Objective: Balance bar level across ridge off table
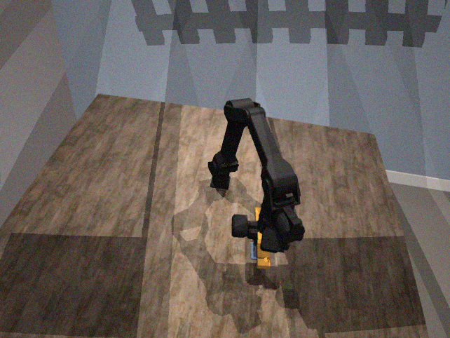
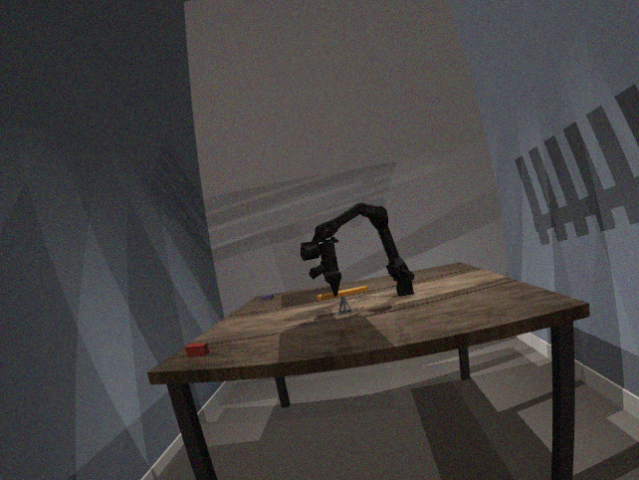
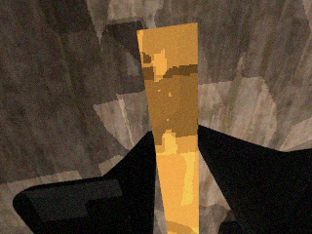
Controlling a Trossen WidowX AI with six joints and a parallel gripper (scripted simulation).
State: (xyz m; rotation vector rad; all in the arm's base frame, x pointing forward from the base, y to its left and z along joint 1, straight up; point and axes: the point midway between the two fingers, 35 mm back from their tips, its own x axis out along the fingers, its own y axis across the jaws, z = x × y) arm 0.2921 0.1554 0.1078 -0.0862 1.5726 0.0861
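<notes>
Right now the yellow bar is 3 cm behind my gripper tip. The rest, counted from my gripper tip: red block 45 cm ahead, 34 cm to the left, 6 cm below; then blue-violet piece 45 cm ahead, 66 cm to the right, 7 cm below.
</notes>
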